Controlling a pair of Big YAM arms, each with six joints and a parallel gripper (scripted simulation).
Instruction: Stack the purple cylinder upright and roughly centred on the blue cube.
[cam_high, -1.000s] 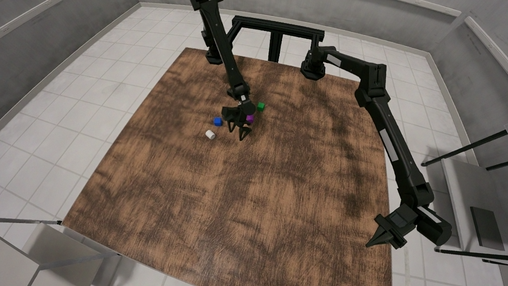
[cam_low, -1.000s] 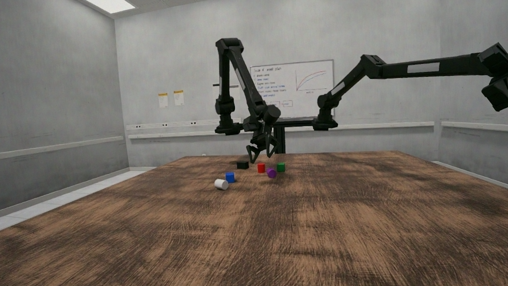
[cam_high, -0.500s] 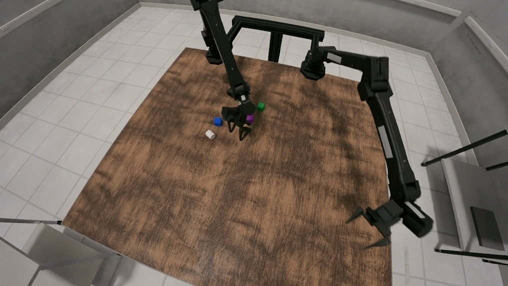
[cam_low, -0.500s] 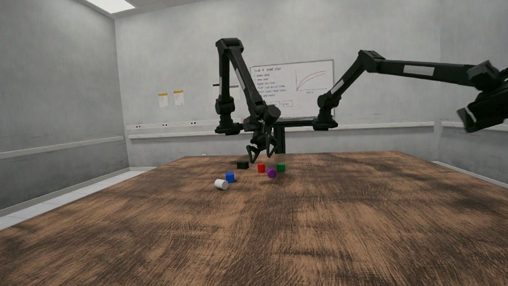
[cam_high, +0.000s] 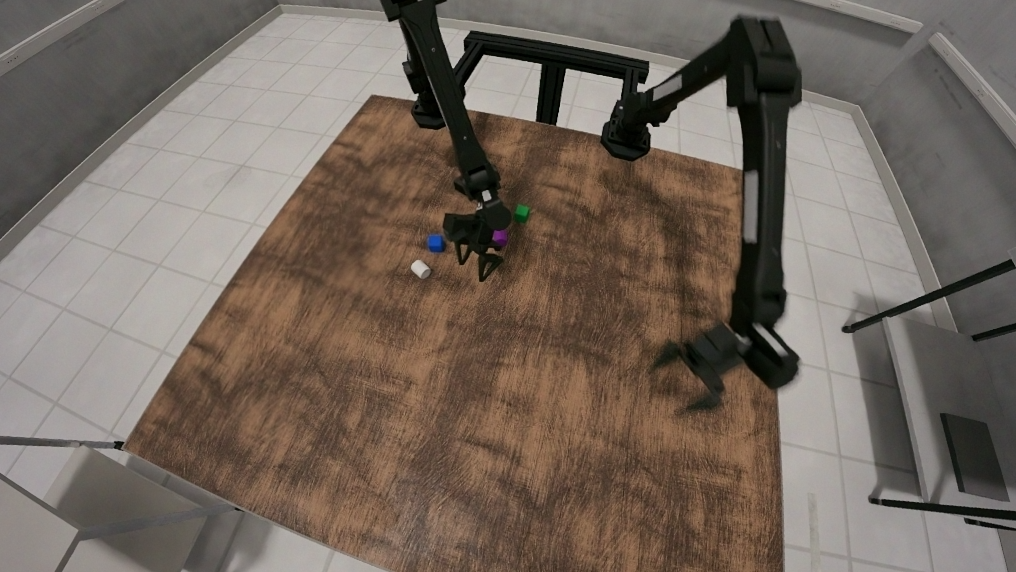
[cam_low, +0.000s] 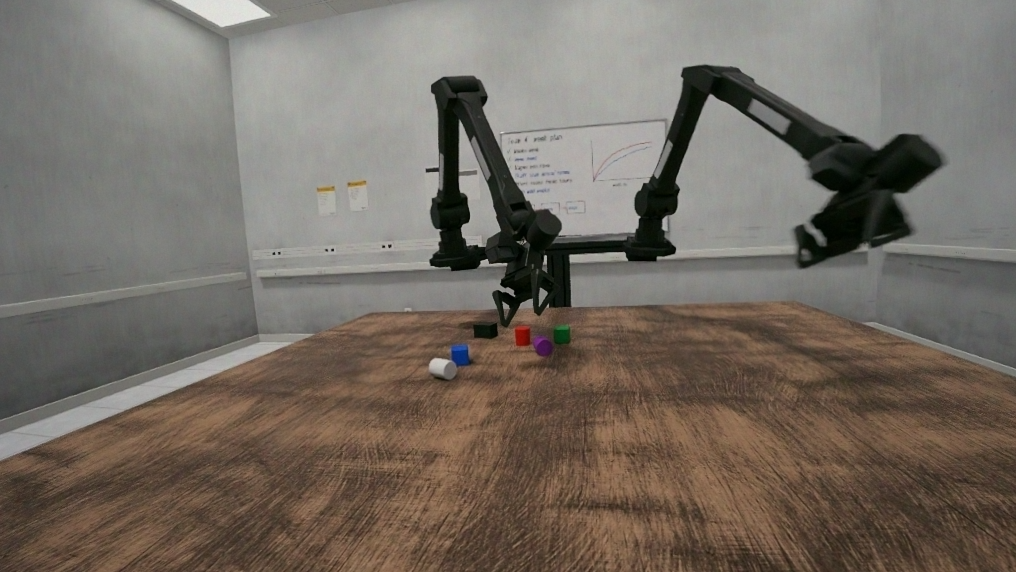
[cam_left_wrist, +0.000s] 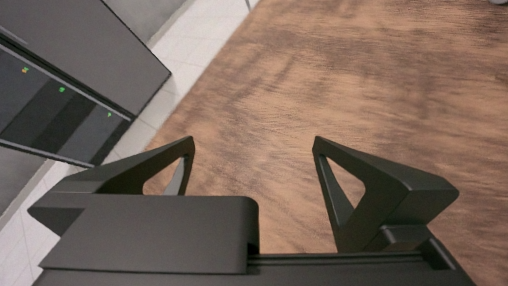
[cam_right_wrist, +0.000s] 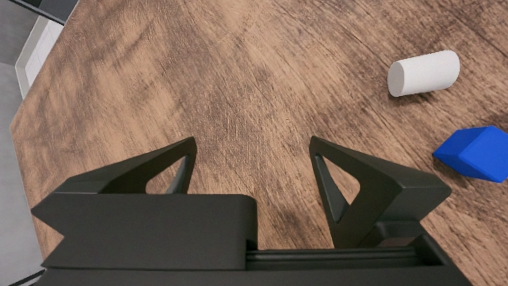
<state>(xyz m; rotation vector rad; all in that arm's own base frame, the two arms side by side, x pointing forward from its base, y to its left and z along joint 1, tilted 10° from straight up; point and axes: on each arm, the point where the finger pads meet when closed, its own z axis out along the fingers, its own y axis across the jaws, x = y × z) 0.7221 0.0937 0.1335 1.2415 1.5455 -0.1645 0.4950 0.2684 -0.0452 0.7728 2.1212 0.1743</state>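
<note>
The purple cylinder lies 20 cm behind my right hand, 11 cm below it and 3 cm to the left of it. Round my right hand: blue cube (16 cm to the right, 13 cm behind, 11 cm below); white cylinder (18 cm to the right, 11 cm below, 3 cm behind); red cylinder (29 cm behind, 11 cm below, 2 cm to the right).
</note>
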